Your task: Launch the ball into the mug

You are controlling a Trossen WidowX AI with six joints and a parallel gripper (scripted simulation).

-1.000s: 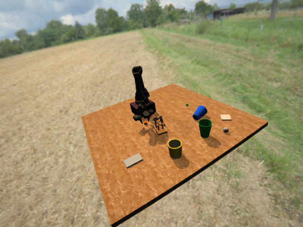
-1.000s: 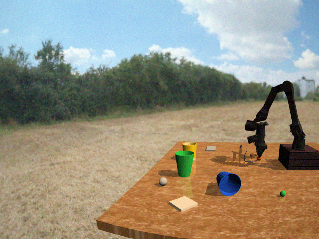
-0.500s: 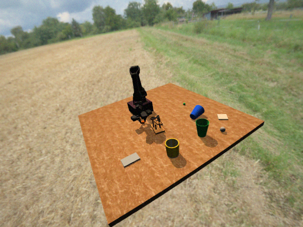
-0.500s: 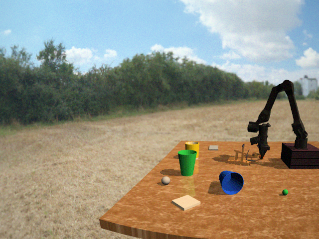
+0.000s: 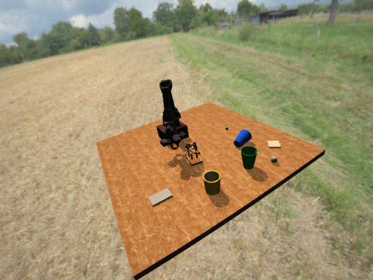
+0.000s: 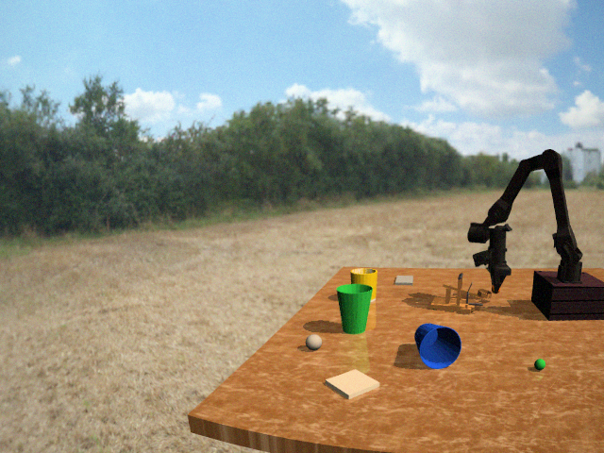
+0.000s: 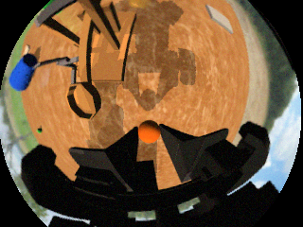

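Now: gripper tip 12 cm short of the wooden catapult, 8 cm to the right of it and 1 cm below it. The rest, counted from my gripper tip: orange ball: 1 cm above; then yellow mug: 46 cm ahead, 2 cm to the right, 1 cm below; then grey tile: 32 cm ahead, 28 cm to the right, 3 cm below.
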